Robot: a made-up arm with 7 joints.
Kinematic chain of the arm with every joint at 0, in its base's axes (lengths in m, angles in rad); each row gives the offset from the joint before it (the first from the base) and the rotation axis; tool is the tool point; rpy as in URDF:
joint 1: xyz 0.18 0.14 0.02 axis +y
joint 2: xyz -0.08 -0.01 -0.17 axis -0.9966 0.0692 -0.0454
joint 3: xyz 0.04 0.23 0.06 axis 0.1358 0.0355 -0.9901
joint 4: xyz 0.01 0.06 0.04 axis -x
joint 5: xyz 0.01 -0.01 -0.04 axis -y
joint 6: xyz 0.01 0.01 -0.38 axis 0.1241 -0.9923 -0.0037
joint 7: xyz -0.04 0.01 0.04 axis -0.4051 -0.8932 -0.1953
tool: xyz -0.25 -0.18 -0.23 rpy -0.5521 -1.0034 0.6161
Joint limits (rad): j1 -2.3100..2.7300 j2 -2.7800..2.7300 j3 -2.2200..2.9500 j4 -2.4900..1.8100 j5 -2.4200..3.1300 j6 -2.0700..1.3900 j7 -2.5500..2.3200
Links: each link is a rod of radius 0.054 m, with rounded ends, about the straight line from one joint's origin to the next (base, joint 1, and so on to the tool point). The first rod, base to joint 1, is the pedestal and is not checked.
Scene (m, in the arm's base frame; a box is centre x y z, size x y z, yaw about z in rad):
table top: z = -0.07
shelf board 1: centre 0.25 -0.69 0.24 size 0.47 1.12 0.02 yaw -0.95
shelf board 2: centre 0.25 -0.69 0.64 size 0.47 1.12 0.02 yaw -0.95
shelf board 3: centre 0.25 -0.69 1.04 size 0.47 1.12 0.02 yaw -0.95
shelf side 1: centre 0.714 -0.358 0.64 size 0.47 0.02 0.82 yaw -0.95
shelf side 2: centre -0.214 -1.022 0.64 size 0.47 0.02 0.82 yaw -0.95
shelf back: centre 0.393 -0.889 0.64 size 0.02 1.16 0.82 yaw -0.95
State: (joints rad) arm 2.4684 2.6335 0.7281 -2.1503 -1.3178 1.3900 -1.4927
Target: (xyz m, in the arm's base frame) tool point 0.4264 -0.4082 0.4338
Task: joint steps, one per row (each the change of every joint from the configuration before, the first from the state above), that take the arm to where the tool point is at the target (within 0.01 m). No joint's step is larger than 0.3 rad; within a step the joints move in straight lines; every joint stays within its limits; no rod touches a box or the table.
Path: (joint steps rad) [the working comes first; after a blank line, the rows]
Joints at the target: 2.3769 2.7300 0.7749 -2.2580 -1.7604 0.8214 -1.8276
Straight joint move there: touches shelf board 2.

1: -0.1618 -0.1242 -0.0615 0.0323 -0.0687 -0.1024 -0.0407
2: -0.1617 -0.1243 -0.0615 0.0323 -0.0687 -0.1025 -0.0407
3: -0.0581 0.0547 0.0115 0.0447 -0.1442 -0.2210 -0.1010
4: -0.0581 0.0546 0.0114 0.0447 -0.1443 -0.2211 -0.1011
5: -0.0580 0.0546 0.0114 0.0447 -0.1442 -0.2210 -0.1010
6: 0.2031 0.0906 0.0678 -0.1532 0.0637 0.1497 0.0248
7: 0.2031 0.0905 0.0677 -0.1532 0.0638 0.1497 0.0248

